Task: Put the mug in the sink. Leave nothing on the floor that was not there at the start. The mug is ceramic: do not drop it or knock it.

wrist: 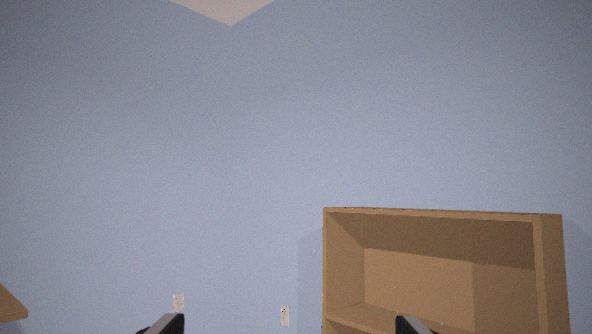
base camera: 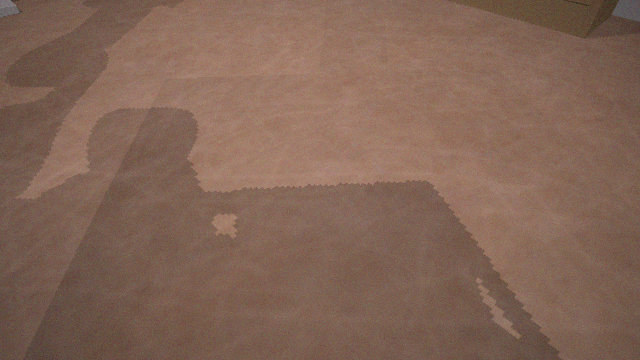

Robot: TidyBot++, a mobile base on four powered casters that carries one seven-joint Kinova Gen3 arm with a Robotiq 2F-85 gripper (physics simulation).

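Places are measured from the arm's base along level axes (x ahead, y left, z up), in metres.
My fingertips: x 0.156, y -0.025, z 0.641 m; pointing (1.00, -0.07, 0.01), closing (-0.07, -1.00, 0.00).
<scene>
Ahead of a thing's pixels: the offset from my fingertips to its top centre. "spot": to the spot under its first point. Level surfaces: height alone.
My gripper (wrist: 290,324) is open, with its two fingertips far apart at the bottom edge of the wrist view. No object shows between them. The mug and the sink do not show in either view.
A wooden shelf unit (wrist: 551,270) stands against the blue wall (wrist: 200,150) at the right of the wrist view. A wooden corner {spot: dy +0.868, dx +1.217, dz -0.318 m} (wrist: 11,306) shows at the lower left. In the base view, a wooden furniture base (base camera: 555,15) stands on the brown floor {dz -1.038 m} (base camera: 350,125) at the top right, and a pale corner {spot: dy +0.901, dx +1.109, dz -1.017 m} (base camera: 7,8) shows at the top left.
</scene>
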